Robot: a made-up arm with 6 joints. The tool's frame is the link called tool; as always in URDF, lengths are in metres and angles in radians. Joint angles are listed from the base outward.
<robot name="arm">
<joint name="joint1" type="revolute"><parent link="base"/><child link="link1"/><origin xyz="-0.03 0 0.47" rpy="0 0 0"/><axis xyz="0 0 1"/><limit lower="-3.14" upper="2.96"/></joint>
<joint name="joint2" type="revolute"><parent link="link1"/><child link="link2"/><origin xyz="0.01 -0.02 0.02" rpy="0 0 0"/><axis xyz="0 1 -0.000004"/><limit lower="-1.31" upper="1.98"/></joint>
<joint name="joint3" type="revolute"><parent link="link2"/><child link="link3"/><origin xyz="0.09 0.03 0.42" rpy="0 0 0"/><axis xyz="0 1 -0.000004"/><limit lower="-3.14" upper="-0.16"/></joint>
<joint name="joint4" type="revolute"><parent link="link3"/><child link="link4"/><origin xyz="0.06 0 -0.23" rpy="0 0 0"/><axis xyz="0 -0.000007 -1"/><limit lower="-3.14" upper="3.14"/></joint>
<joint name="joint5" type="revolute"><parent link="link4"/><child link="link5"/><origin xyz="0.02 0.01 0.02" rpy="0 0 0"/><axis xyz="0 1 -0.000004"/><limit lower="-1.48" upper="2.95"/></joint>
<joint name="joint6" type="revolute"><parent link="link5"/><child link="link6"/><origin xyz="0.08 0 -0.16" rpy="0 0 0"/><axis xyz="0 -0.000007 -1"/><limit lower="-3.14" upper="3.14"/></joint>
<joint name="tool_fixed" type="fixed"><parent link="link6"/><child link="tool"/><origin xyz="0 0.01 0.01" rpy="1.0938 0.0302 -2.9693"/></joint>
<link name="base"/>
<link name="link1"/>
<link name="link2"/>
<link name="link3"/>
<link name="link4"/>
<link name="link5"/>
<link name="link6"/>
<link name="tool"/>
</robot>
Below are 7 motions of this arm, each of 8 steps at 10 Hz.
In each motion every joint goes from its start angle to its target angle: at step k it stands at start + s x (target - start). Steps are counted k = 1, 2, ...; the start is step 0. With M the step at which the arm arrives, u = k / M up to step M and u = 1 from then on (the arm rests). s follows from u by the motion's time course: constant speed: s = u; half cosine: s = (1 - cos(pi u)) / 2; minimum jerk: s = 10 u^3 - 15 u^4 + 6 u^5.
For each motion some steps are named. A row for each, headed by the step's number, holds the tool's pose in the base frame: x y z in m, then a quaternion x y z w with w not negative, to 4 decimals.
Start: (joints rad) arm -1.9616 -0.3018 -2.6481 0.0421 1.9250 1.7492
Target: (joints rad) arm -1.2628 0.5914 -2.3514 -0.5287 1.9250 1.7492
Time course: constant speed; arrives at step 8
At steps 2, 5, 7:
2: -0.0833 -0.2563 1.0864 0.1832 0.0022 -0.1672 0.9687
5: -0.0385 -0.4510 0.9472 0.3876 0.0976 -0.1262 0.9079
7: 0.0394 -0.5365 0.8260 0.4919 0.2087 -0.0948 0.8400

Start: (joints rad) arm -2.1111 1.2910 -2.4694 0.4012 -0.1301 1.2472
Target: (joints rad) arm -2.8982 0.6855 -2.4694 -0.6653 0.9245 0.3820
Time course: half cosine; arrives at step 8
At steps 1, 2, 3, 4, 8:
1: -0.4955 -0.6877 0.5698 -0.0661 0.1132 -0.2761 0.9521
2: -0.5369 -0.6564 0.6071 -0.0156 0.1927 -0.2561 0.9471
3: -0.5946 -0.5953 0.6577 0.0782 0.3034 -0.2319 0.9209
4: -0.6537 -0.5016 0.7112 0.2147 0.4078 -0.2101 0.8622
8: -0.7130 -0.1642 0.8449 0.6313 0.4457 -0.1683 0.6119

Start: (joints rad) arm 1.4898 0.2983 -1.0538 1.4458 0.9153 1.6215
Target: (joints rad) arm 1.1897 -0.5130 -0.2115 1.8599 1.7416 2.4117
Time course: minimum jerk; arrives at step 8
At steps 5, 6, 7, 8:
5: -0.0842 0.2731 0.7479 0.8380 0.4898 0.2189 0.1002
6: -0.1023 0.2160 0.7613 0.8505 0.5060 0.1244 0.0711
7: -0.1121 0.1878 0.7657 0.8521 0.5146 0.0794 0.0532
8: -0.1140 0.1827 0.7663 0.8520 0.5163 0.0714 0.0497

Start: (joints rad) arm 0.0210 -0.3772 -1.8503 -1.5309 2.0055 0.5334
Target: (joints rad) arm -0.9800 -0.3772 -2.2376 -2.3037 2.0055 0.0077
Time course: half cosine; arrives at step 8
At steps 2, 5, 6, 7, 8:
2: 0.0253 -0.1507 1.0993 0.1395 0.8241 0.1737 0.5208
5: -0.1268 -0.0915 1.1586 0.4291 0.7351 -0.1031 0.5146
6: -0.1546 -0.0470 1.1695 0.5168 0.6767 -0.1759 0.4941
7: -0.1655 -0.0130 1.1749 0.5730 0.6291 -0.2209 0.4767
8: -0.1678 -0.0005 1.1764 0.5920 0.6107 -0.2359 0.4700

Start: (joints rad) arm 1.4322 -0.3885 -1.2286 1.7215 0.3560 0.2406
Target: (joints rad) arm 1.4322 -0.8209 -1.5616 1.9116 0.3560 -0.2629
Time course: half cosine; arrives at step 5
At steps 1, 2, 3, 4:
1: 0.0462 0.2768 1.0260 -0.0993 0.3075 -0.9432 0.0775
2: 0.0354 0.2041 1.0794 -0.0399 0.4073 -0.9078 0.0922
3: 0.0201 0.1008 1.1295 0.0342 0.5232 -0.8459 0.0977
4: 0.0064 0.0088 1.1550 0.0926 0.6091 -0.7823 0.0919

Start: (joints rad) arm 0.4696 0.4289 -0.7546 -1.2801 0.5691 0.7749
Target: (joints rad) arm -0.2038 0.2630 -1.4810 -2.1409 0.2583 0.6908
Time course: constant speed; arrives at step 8
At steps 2, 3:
2: 0.4270 0.1808 0.5412 0.4028 -0.6660 -0.5378 0.3240
3: 0.4612 0.1512 0.5730 0.4429 -0.6777 -0.5067 0.2964

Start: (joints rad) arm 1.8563 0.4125 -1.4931 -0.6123 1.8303 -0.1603
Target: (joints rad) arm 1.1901 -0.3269 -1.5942 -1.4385 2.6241 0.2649
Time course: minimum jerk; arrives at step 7
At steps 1, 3, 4, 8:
1: -0.0898 0.4411 0.6703 0.3884 -0.5883 -0.0982 0.7024
3: 0.0525 0.3493 0.8111 0.3621 -0.7578 -0.2264 0.4933
4: 0.1143 0.2252 0.9020 0.2846 -0.8569 -0.3205 0.2865
8: 0.0986 0.0189 0.9805 -0.0977 0.9046 0.4128 0.0431

